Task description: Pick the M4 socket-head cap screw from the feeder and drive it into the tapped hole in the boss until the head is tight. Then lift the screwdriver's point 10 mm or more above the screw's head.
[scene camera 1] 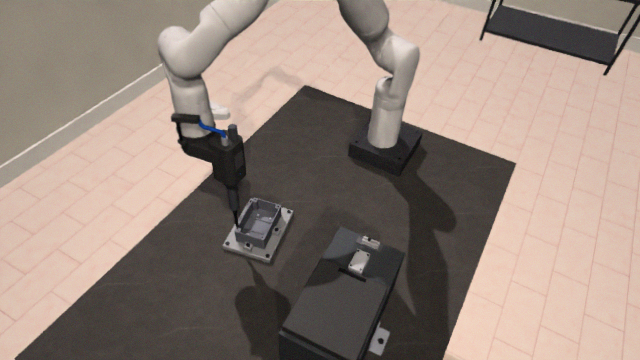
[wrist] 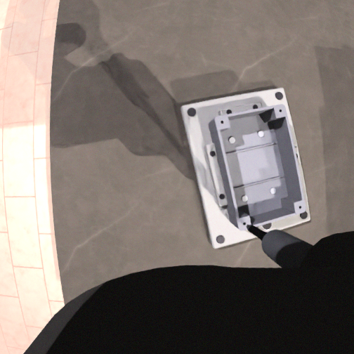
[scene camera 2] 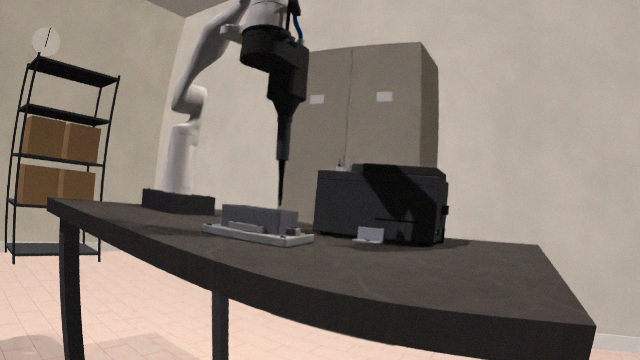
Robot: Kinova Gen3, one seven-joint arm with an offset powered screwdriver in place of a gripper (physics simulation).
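Observation:
The black screwdriver point(scene camera 1: 237, 226) point(scene camera 2: 280, 204) point(wrist: 250, 228) points down, its tip at one corner of the open grey box. The box point(scene camera 1: 251, 240) point(scene camera 2: 250, 216) point(wrist: 292, 160) sits on a light plate point(scene camera 1: 260, 255) point(scene camera 2: 300, 241) point(wrist: 200, 195). In the wrist view the tip is beside the small dark hole in the corner boss point(wrist: 243, 220). Whether the tip touches the boss cannot be told. No M4 screw can be made out at the tip, which is thin and dark, so whether it holds one is unclear. The dark feeder point(scene camera 1: 340, 300) point(scene camera 2: 340, 200) stands apart from the box.
The arm's black base point(scene camera 1: 375, 157) point(scene camera 2: 177, 201) stands on the dark table point(scene camera 1: 150, 300) point(scene camera 2: 450, 280). A small light bracket point(scene camera 1: 378, 340) point(scene camera 2: 370, 234) is beside the feeder. A shelf rack point(scene camera 1: 550, 35) point(scene camera 2: 75, 71) and a tall cabinet point(scene camera 2: 385, 130) are in the background.

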